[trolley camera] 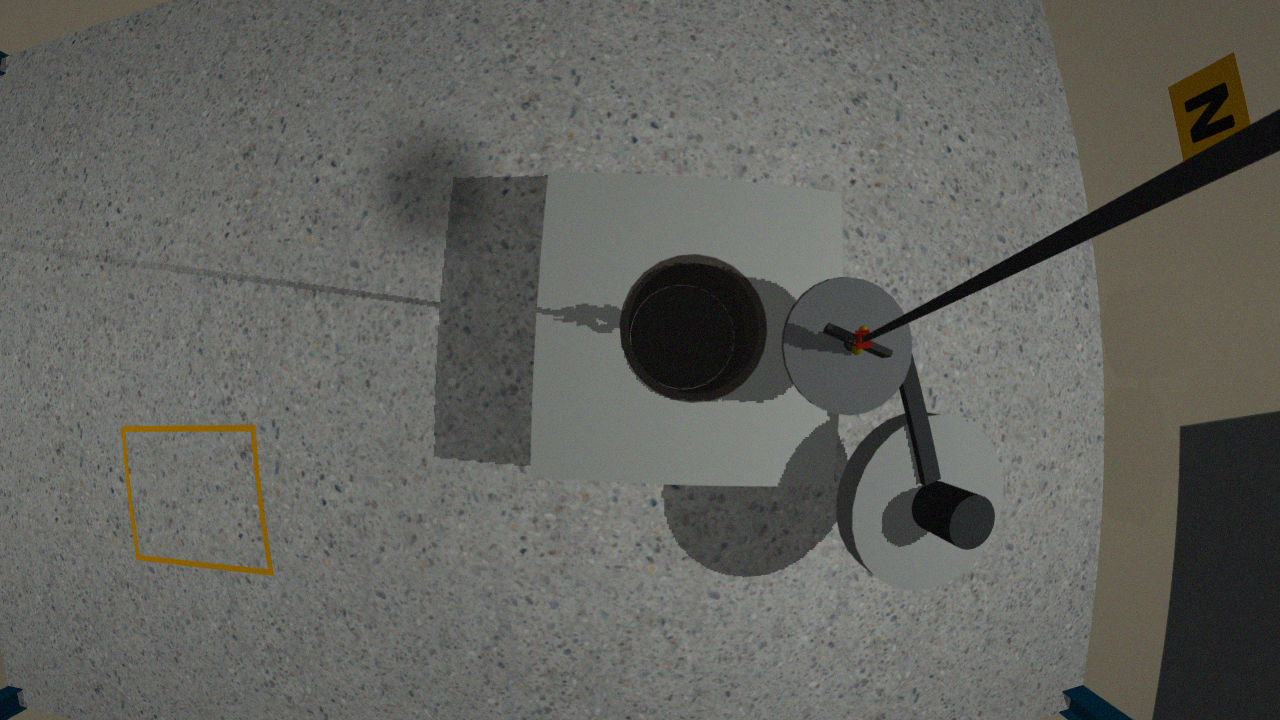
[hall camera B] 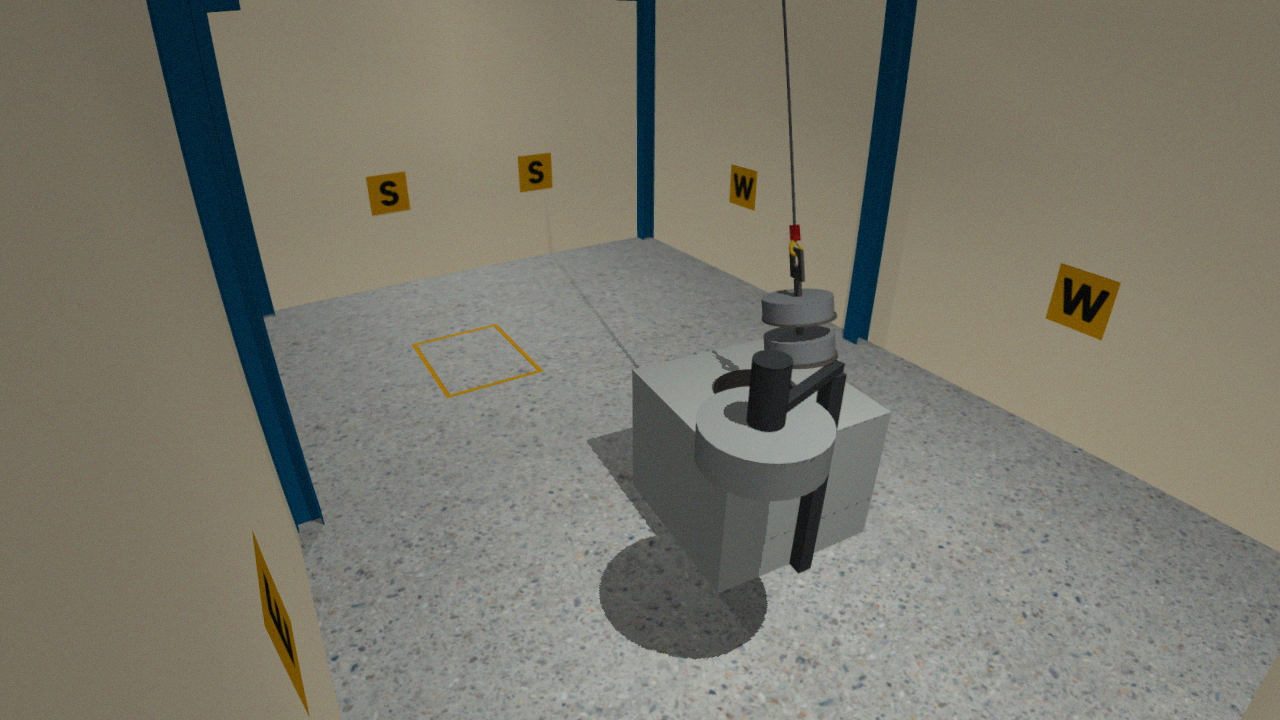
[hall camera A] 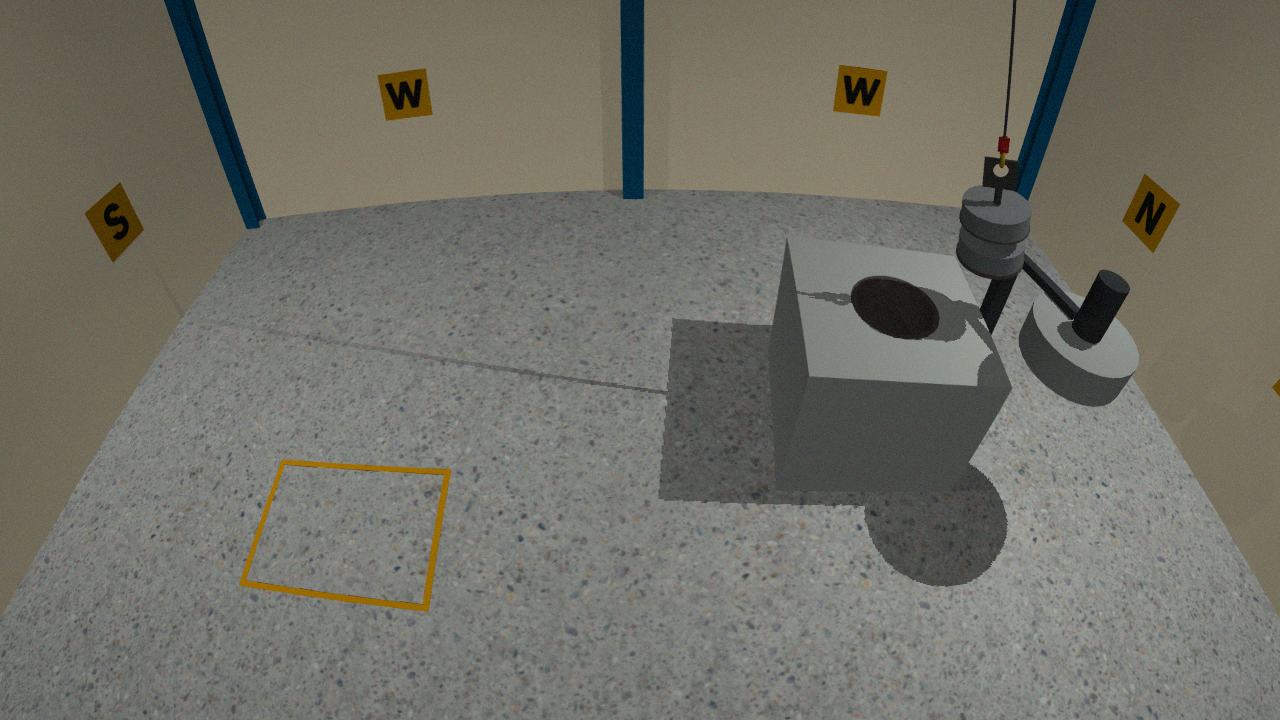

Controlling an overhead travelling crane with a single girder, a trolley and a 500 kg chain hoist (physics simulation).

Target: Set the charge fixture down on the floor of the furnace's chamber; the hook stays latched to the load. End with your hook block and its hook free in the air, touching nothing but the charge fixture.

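Observation:
The charge fixture (hall camera A: 993, 210) (hall camera B: 799, 308) (trolley camera: 827, 380), two grey discs on a stem with an eye plate, hangs upright. My hook (hall camera A: 1002, 159) (hall camera B: 794, 246) (trolley camera: 861, 340) is latched in its eye. The pale box furnace (hall camera A: 881, 434) (hall camera B: 671, 465) (trolley camera: 581, 420) has a dark round chamber opening (hall camera A: 895, 307) (hall camera B: 733, 379) (trolley camera: 682, 335) in its top. In the trolley view the fixture is right of the opening, over the furnace's north edge and the lid arm's inner end. Its lower disc appears near the arm; whether they touch is unclear.
The round furnace lid (hall camera A: 1074, 371) (hall camera B: 765, 465) (trolley camera: 971, 447) is swung aside north-east on its dark arm (hall camera A: 1049, 284) (hall camera B: 816, 385) (trolley camera: 919, 420). A thick dark post stands on the lid. A yellow floor outline (hall camera A: 358, 466) (hall camera B: 454, 334) (trolley camera: 187, 428) lies to the south. Walls surround the floor.

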